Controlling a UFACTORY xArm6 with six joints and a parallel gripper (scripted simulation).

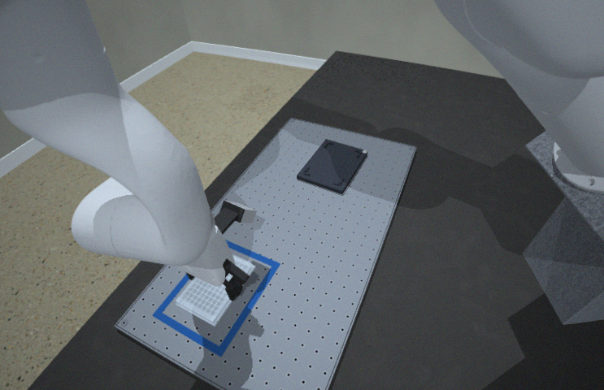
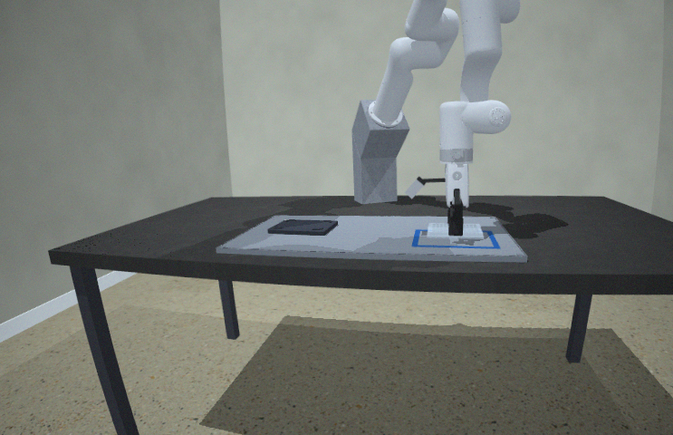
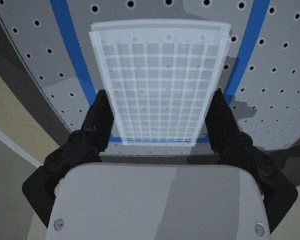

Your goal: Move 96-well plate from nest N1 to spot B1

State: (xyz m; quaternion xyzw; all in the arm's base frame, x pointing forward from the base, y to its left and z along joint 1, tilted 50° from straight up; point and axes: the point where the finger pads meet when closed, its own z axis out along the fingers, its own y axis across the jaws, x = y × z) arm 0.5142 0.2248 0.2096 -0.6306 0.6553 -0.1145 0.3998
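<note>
Now: the white 96-well plate 10 mm below my hand. Also, from my hand: label (490 mm to the right, 30 mm behind, 20 mm below); then dark plate nest N1 (410 mm to the right, 20 mm below, 10 mm ahead).
</note>
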